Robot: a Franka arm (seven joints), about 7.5 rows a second.
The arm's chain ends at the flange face. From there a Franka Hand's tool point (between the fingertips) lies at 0.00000 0.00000 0.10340 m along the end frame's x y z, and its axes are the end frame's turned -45 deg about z.
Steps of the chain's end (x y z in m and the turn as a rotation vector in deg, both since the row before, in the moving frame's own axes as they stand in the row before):
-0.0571, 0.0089, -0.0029, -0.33, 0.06, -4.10
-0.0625, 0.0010, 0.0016, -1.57, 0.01, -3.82
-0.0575, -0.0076, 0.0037, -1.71, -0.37, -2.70
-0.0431, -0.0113, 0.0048, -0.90, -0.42, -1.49
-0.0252, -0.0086, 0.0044, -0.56, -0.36, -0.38
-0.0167, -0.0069, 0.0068, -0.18, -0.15, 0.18
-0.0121, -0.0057, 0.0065, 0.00, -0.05, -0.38
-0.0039, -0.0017, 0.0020, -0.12, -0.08, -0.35
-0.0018, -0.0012, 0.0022, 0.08, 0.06, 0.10
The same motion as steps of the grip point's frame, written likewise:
-0.0470, -0.0336, -0.0029, -0.28, -0.19, -4.10
-0.0468, -0.0414, 0.0016, -1.12, -1.10, -3.82
-0.0379, -0.0443, 0.0037, -0.95, -1.47, -2.70
-0.0242, -0.0378, 0.0048, -0.34, -0.93, -1.49
-0.0129, -0.0236, 0.0044, -0.14, -0.65, -0.38
-0.0074, -0.0167, 0.0068, -0.02, -0.23, 0.18
-0.0046, -0.0127, 0.0065, 0.04, -0.04, -0.38
-0.0018, -0.0039, 0.0020, -0.03, -0.14, -0.35
-0.0002, -0.0021, 0.0022, 0.01, 0.10, 0.10

